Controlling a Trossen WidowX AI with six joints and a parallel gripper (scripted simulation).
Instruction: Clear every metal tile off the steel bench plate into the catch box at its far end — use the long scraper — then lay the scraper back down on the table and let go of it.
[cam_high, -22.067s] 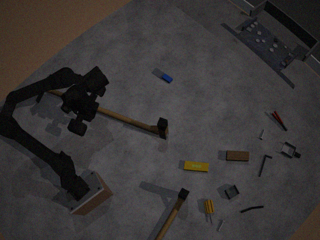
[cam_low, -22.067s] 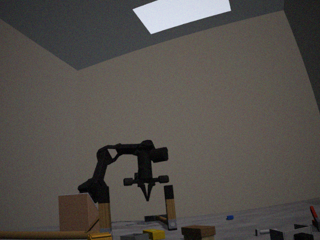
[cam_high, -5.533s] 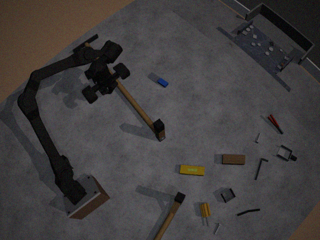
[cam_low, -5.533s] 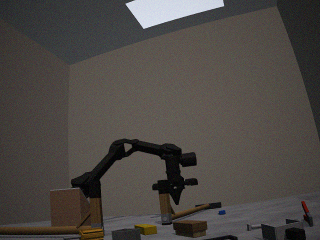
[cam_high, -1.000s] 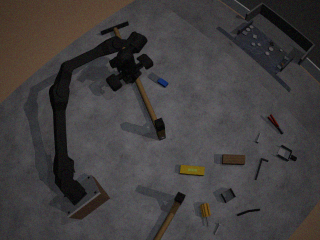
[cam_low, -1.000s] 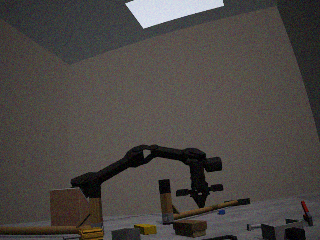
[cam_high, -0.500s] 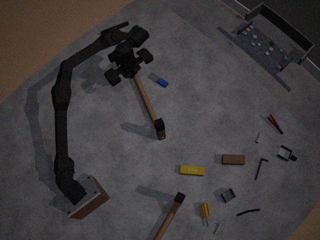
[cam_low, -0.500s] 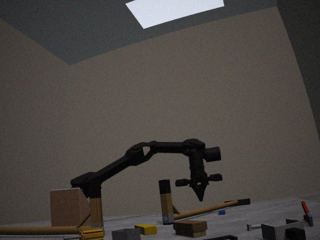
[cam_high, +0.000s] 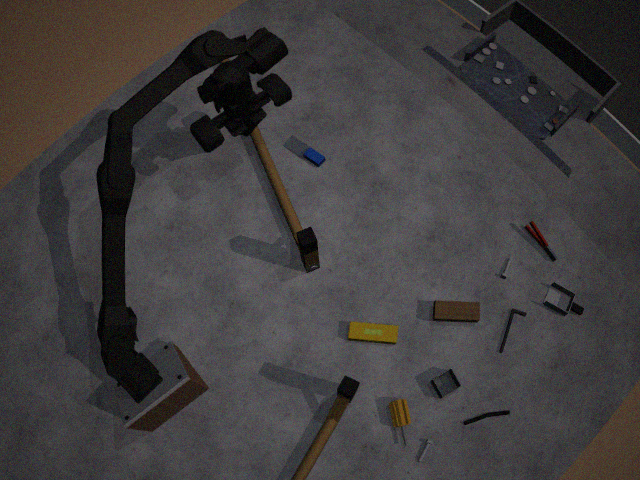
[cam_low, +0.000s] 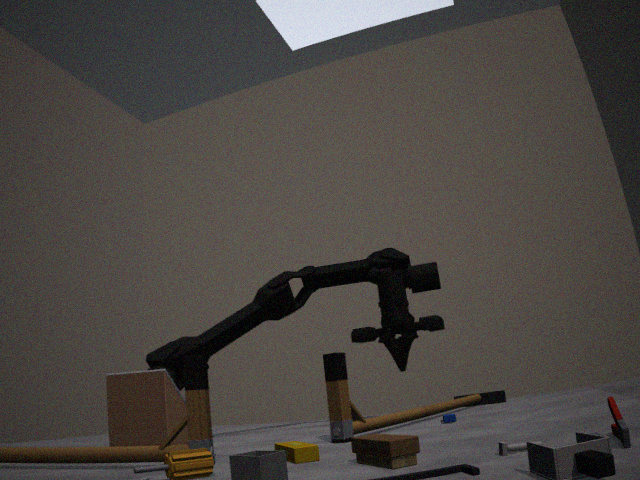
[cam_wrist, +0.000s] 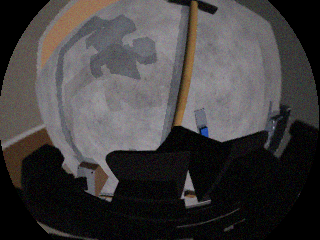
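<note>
Now: gripper tip 40 mm above the long scraper, 30 mm short of it and 20 mm to the right of it. The rest, counted from my gripper tip: grey box: 570 mm to the right, 110 mm behind, 100 mm below; then yellow-handled tool: 550 mm to the right, 210 mm behind, 90 mm below; then yellow block: 410 mm to the right, 120 mm behind, 90 mm below.
</note>
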